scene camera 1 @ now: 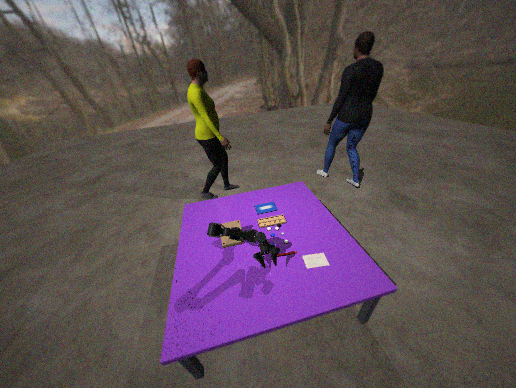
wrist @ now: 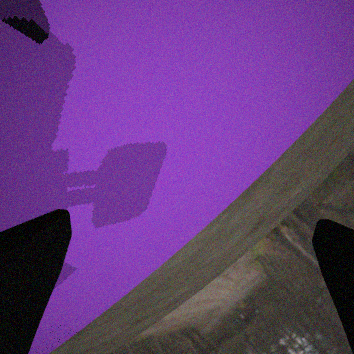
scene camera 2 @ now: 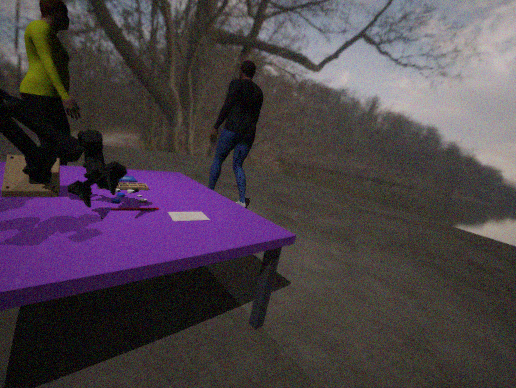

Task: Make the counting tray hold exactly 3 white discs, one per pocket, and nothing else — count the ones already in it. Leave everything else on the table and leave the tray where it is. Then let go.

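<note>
The wooden counting tray (scene camera 1: 271, 221) (scene camera 2: 136, 187) lies flat on the purple table; what its pockets hold is too small to tell. On the table in front of it are several small white discs, among them one nearer the tray (scene camera 1: 269, 228) and one farther off (scene camera 1: 286, 241). A blue disc (scene camera 1: 273, 235) lies among them. My gripper (scene camera 1: 270, 265) (scene camera 2: 103, 198) (wrist: 196, 229) is open and empty. It hangs above the table, on the near side of the discs and beside the red stick. The tray and discs do not show in the wrist view.
The red stick (scene camera 1: 287, 254) (scene camera 2: 142, 209) and a cream card (scene camera 1: 316, 260) (scene camera 2: 189, 216) lie on the table. A blue object with a pale centre (scene camera 1: 265, 207) lies behind the tray. A wooden board (scene camera 1: 232, 242) (scene camera 2: 15, 176) is by the arm's base. Two people stand beyond the table.
</note>
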